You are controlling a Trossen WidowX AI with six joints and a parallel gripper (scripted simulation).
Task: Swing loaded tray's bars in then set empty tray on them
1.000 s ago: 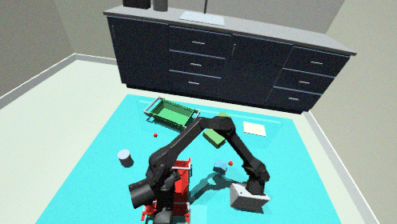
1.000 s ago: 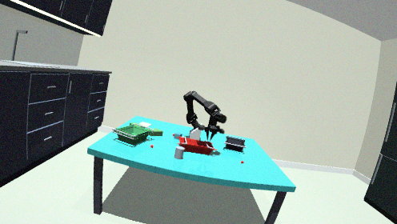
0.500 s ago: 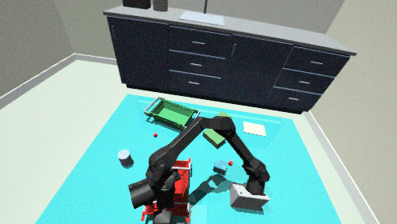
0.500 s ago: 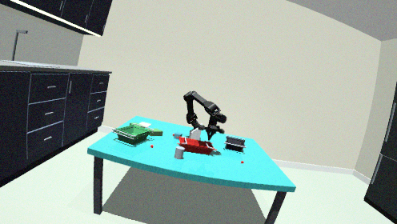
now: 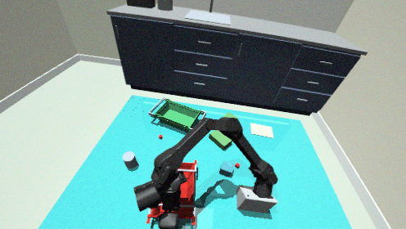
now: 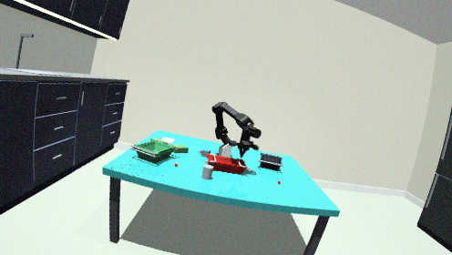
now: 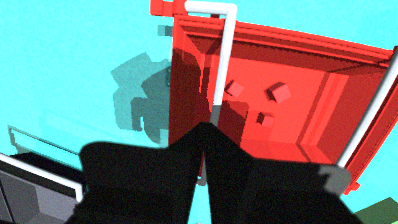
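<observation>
My gripper tip is 260 mm past the black tray, 280 mm to the right of it and 40 mm above it. Round my gripper tip: light blue block 250 mm behind, 210 mm to the right, 70 mm below; white flat plate 530 mm behind, 520 mm to the right, 90 mm below.
</observation>
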